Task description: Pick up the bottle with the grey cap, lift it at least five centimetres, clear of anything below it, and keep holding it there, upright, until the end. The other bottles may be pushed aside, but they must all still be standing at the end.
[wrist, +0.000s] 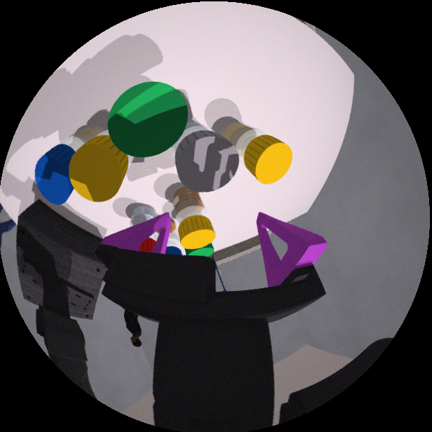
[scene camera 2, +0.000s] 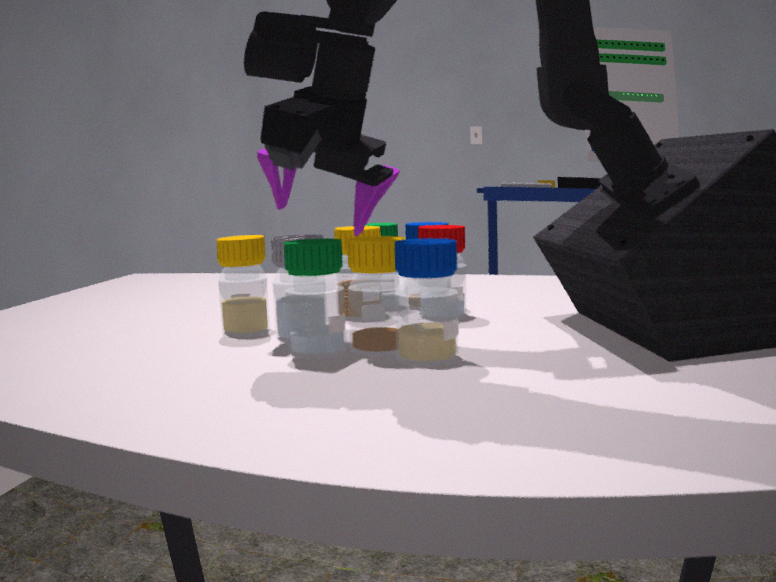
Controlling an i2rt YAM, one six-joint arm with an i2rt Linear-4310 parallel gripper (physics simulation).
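Places are measured from the arm's base along level axes (x right, y ahead, z up), in millimetres.
Pixels of known places: gripper, fingertip midpoint: [scene camera 2: 318, 220]; arm's base, origin of the base link: [scene camera 2: 645, 186].
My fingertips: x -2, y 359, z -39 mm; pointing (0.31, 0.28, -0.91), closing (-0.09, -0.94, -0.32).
For each thing: its top centre in the pictures, then the offset to it from my fingertips. "*": a spot on its surface instead. Level surfaces: height alone.
- bottle with the grey cap, surface spot: [scene camera 2: 278, 251] * dx -75, dy +17, dz -25 mm
- table, its level: dz -118 mm
- green-capped bottle, middle of its top: [scene camera 2: 312, 241] dx -101, dy -30, dz -13 mm
- third yellow-capped bottle, surface spot: [scene camera 2: 343, 241] * dx +37, dy -16, dz -27 mm
The bottle with the grey cap [scene camera 2: 278, 251] [wrist: 207, 161] stands upright on the table [scene camera 2: 156, 400], partly hidden in the scene view by a green-capped bottle [scene camera 2: 312, 256] [wrist: 148, 119] in front. A yellow-capped bottle [scene camera 2: 240, 250] [wrist: 268, 159] stands on its other side. My gripper [scene camera 2: 319, 221] [wrist: 213, 216] is open and empty, its purple fingers wide apart above the bottle tops. The grey cap is not between them; in the wrist view it lies beyond the fingertips.
Another yellow-capped bottle [scene camera 2: 374, 254] [wrist: 98, 168] and a blue-capped one [scene camera 2: 425, 257] [wrist: 55, 175] stand in front. Behind stand a third yellow-capped bottle [scene camera 2: 343, 241] [wrist: 197, 232], a red-capped one [scene camera 2: 448, 238], a green and a blue one. A black angular base stands at right.
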